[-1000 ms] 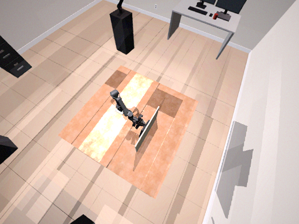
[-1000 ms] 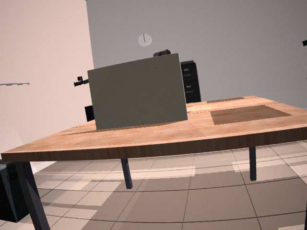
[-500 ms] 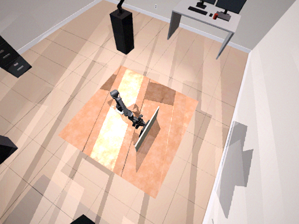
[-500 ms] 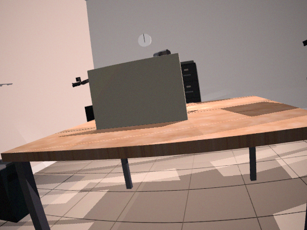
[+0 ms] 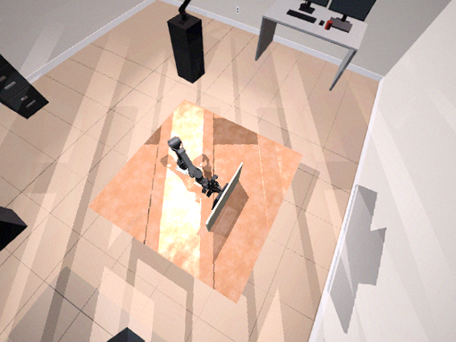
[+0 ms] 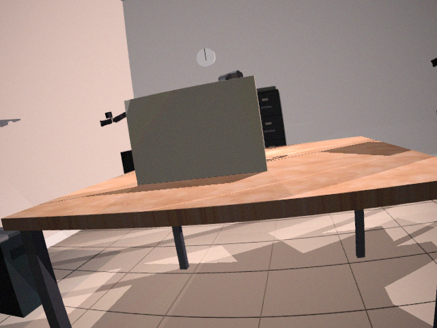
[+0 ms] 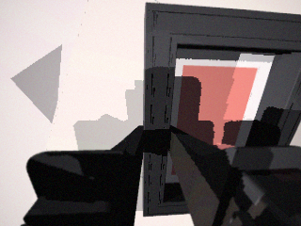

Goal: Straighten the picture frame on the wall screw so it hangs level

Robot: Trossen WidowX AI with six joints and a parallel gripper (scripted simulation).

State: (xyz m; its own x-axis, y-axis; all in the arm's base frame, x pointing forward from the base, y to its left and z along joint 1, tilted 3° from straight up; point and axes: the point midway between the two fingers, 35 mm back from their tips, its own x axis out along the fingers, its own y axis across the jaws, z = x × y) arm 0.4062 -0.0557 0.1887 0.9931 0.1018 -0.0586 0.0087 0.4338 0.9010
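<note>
Now: the picture frame 5 cm below my gripper tip, 2 cm to the right of it and 1 cm ahead of it. The rest, counted from my gripper tip: wall panel 7 cm below, 2 cm ahead, 1 cm to the right.
</note>
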